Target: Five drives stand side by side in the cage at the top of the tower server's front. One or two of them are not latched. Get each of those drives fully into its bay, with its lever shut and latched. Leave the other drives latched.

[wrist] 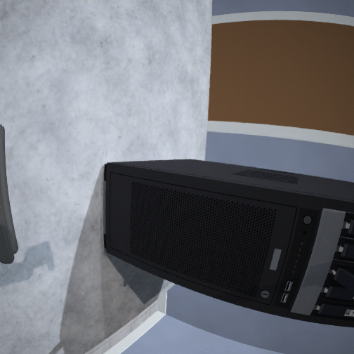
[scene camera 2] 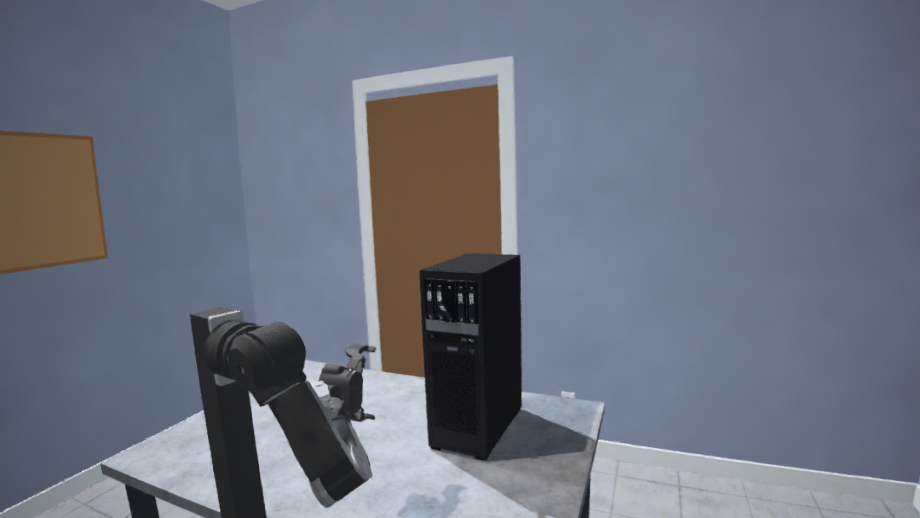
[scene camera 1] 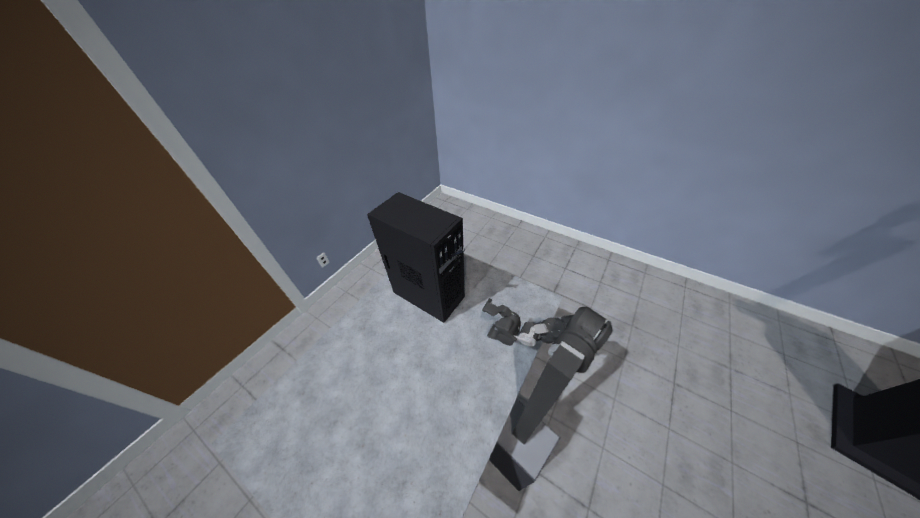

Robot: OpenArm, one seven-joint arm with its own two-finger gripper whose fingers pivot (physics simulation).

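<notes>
The black tower server (scene camera 1: 412,222) (scene camera 2: 502,334) (wrist: 200,220) stands upright on the table, with five drives side by side in its top cage. The middle drive's lever (scene camera 2: 444,312) (wrist: 345,278) is swung out at a slant. Whether that drive sticks out of its bay is too small to tell. The levers of the other drives look flat and shut, though the wrist view cuts the drives off at its right edge. My gripper (scene camera 2: 369,384) is open and empty, in front of the tower and well below the cage, touching nothing. One finger shows at the wrist view's left edge.
The mottled grey table (scene camera 1: 386,392) (scene camera 2: 399,463) (wrist: 100,75) carries the tower near one edge. The arm's dark post (scene camera 2: 225,418) stands at the table's side, across from the tower's front. A brown door (scene camera 2: 431,225) is behind the table. A plain silver bar (wrist: 320,260) runs below the drive cage.
</notes>
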